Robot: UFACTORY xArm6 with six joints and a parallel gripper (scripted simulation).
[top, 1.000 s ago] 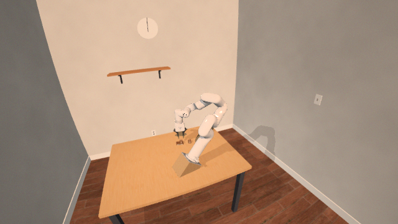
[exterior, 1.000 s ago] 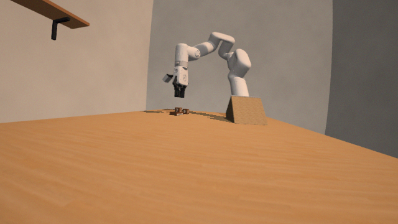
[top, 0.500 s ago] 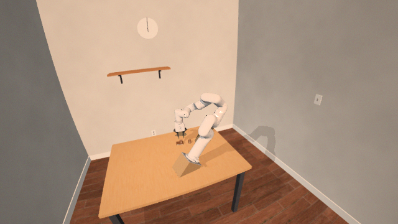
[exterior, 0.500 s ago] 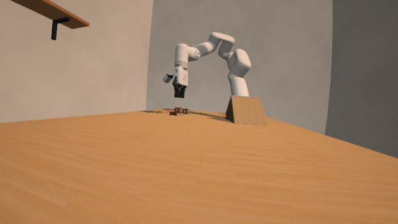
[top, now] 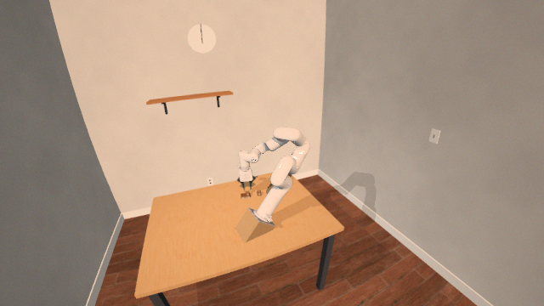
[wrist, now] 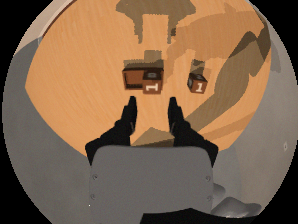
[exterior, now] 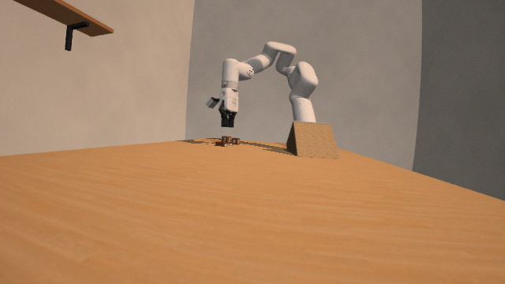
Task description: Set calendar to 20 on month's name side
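My hand is 10 mm short of the brown tray, 20 mm to the right of it and 90 mm above it.
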